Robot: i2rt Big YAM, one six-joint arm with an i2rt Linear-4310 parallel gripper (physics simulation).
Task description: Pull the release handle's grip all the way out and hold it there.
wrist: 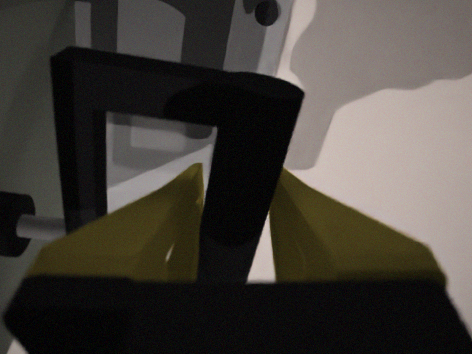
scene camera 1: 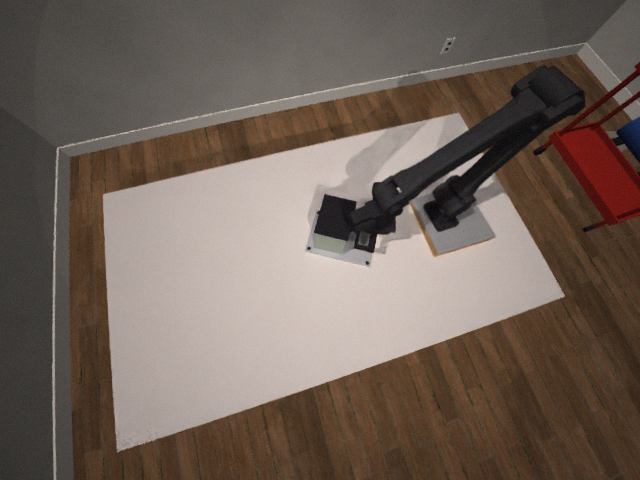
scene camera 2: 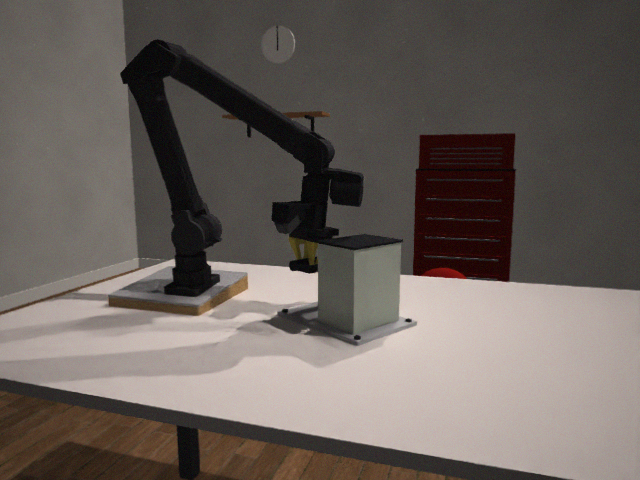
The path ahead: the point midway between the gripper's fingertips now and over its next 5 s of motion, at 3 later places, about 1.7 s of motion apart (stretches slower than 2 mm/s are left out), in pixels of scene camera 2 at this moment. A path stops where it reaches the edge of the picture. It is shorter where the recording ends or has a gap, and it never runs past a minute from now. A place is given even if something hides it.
My gripper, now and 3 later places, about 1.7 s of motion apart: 307, 271; 299, 270; 289, 255; 284, 260
